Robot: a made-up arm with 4 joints.
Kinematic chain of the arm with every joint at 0, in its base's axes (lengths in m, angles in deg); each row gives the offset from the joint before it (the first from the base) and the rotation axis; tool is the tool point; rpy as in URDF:
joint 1: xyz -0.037 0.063 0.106 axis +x
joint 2: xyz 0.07 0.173 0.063 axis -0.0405 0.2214 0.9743
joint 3: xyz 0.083 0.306 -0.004 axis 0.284 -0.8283 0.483
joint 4: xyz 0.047 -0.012 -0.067 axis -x
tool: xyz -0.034 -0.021 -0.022 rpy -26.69 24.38 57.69
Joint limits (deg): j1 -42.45..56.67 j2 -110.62..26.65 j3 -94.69..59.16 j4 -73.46..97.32
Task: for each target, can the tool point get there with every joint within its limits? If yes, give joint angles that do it. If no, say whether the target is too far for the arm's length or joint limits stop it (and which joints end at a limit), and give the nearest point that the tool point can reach.
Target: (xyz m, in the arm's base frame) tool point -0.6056 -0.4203 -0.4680
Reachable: no: too far | nearest point -0.0745 0.3702 -0.2010 | short by 0.989 m
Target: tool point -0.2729 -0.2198 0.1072
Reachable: no: joint limits stop it (at a limit: joint 1, joint 2, joint 3) | nearest point 0.2597 -0.0993 0.1400 | short by 0.547 m
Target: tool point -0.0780 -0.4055 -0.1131
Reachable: no: joint limits stop it (at a limit: joint 1, joint 2, joint 3) | nearest point 0.2675 -0.1032 0.1230 | short by 0.516 m
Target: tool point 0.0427 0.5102 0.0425
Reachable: yes | joints -13.30 -3.15 -81.06 4.21
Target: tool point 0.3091 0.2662 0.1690
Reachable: yes | joints 1.49 -67.22 -14.38 52.81
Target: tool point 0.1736 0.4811 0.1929
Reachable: yes | joints 15.35 -14.20 -15.72 -27.42
